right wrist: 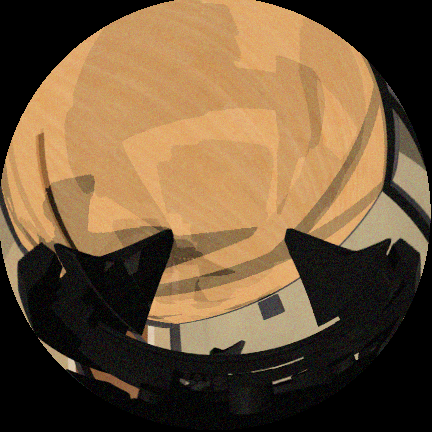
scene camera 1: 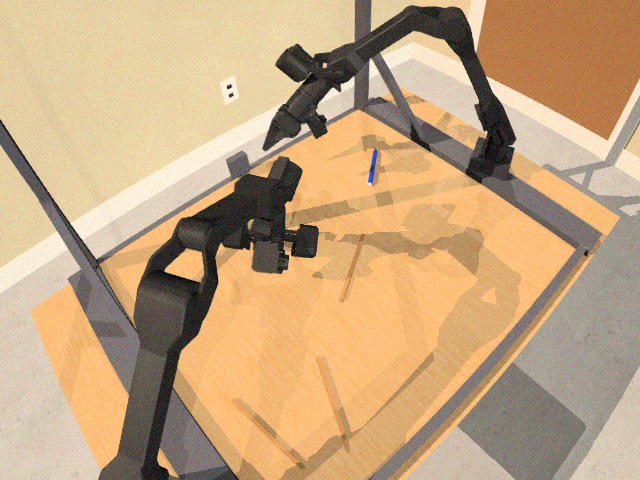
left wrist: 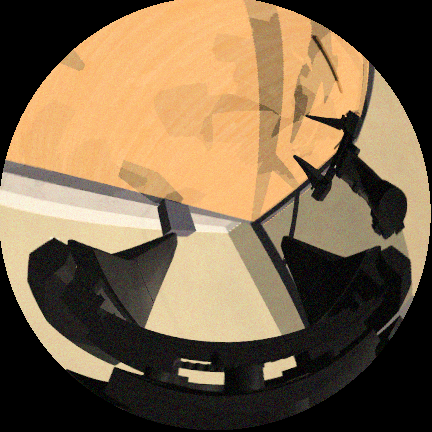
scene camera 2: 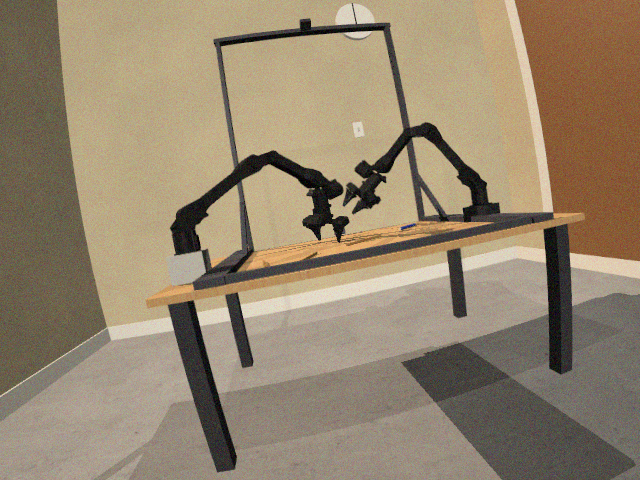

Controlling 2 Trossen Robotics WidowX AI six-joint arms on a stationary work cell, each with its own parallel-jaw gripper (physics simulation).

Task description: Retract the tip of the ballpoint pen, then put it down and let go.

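Frame: origin at the left arm's base, x right, y up, z back, level; centimetres.
Where they show: left gripper, fingertip midpoint: (right wrist: pixel 246 350) (scene camera 1: pixel 265 146) (left wrist: pixel 230 240) (scene camera 2: pixel 347 210); right gripper, fingertip midpoint: (right wrist: pixel 230 235) (left wrist: pixel 299 135) (scene camera 2: pixel 329 241); left arm's base, origin of the base link: (scene camera 1: pixel 493 153) (scene camera 2: pixel 480 205); right arm's base, origin of the base link: (scene camera 2: pixel 187 252).
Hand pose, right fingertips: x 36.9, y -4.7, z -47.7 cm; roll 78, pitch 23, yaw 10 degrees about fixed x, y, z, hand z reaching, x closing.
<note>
Each offset is from my right fingertips to the centre of the thing. "spot": to the spot under its first point. Level surfaces: height alone.
The blue ballpoint pen @(dx -9.2, dy -0.3, dz +34.6 cm) (scene camera 1: pixel 372 166) (scene camera 2: pixel 408 226) lies flat on the table top @(dy -0.8 cm) (scene camera 1: pixel 289 320), near the back corner in scene camera 1, its whitish end toward the camera. Whether its tip is out is too small to tell. No pen shows in either wrist view. My left gripper (scene camera 1: pixel 293 143) (scene camera 2: pixel 349 207) (left wrist: pixel 230 240) is open and empty, raised above the table's back edge, left of the pen in scene camera 1. My right gripper (scene camera 1: pixel 271 246) (scene camera 2: pixel 329 240) (right wrist: pixel 230 235) is open and empty, pointing down low over the table, apart from the pen.
Three thin brown sticks lie on the table in scene camera 1: one near the middle (scene camera 1: pixel 352 267), two toward the front @(spot: dx -26.6, dy -0.1, dz -23.6 cm) (scene camera 1: pixel 333 403) @(spot: dx -19.1, dy -0.1, dz -33.1 cm) (scene camera 1: pixel 268 432). A dark metal frame (scene camera 2: pixel 305 32) rises behind the table. The two grippers are near each other.
</note>
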